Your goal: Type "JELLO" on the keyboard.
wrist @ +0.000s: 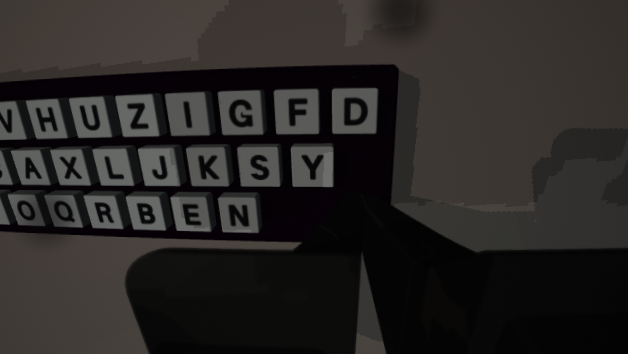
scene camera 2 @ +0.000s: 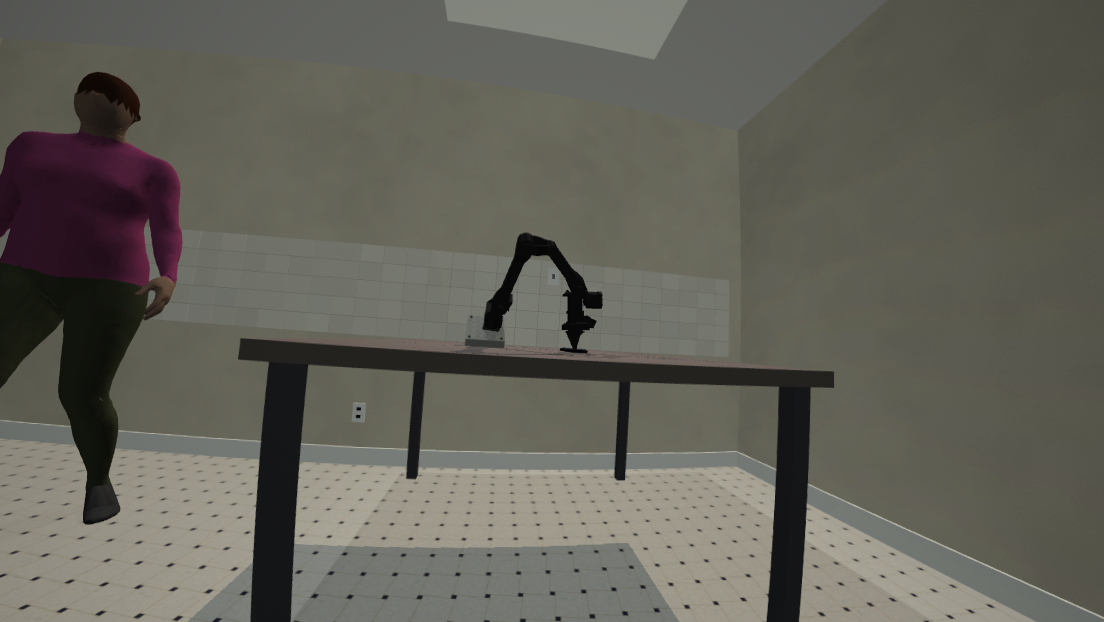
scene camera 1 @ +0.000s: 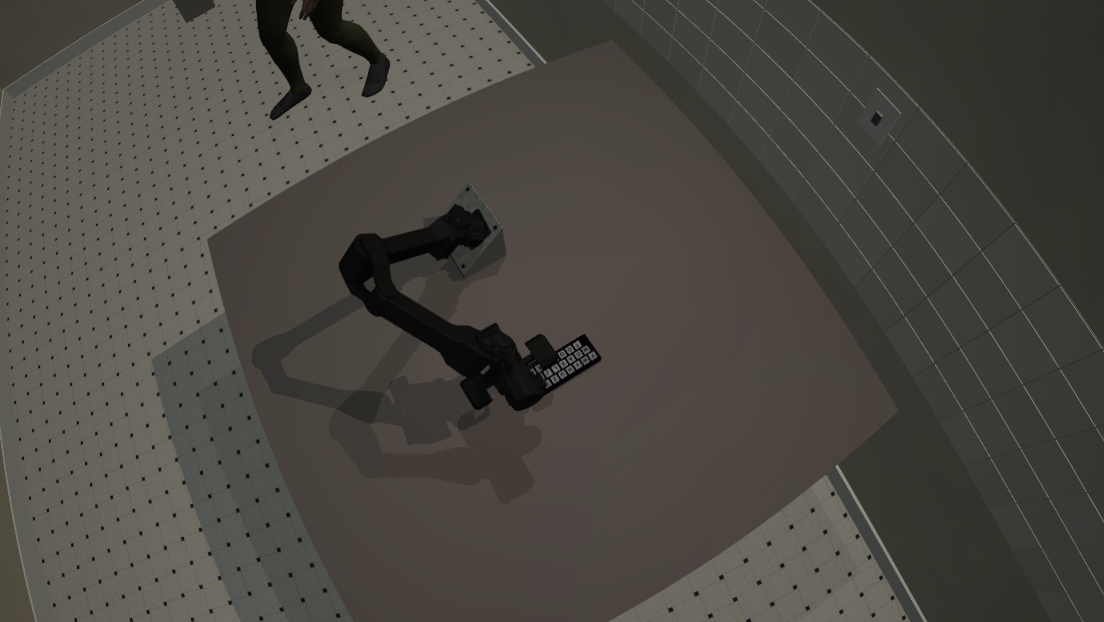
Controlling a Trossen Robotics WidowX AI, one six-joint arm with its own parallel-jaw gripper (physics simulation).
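Black keyboard [wrist: 363,163] visible to me. My gripper [scene camera 1: 514,385] is visible as well, with further sightings of the gripper at [wrist: 358,205] and [scene camera 2: 574,349].
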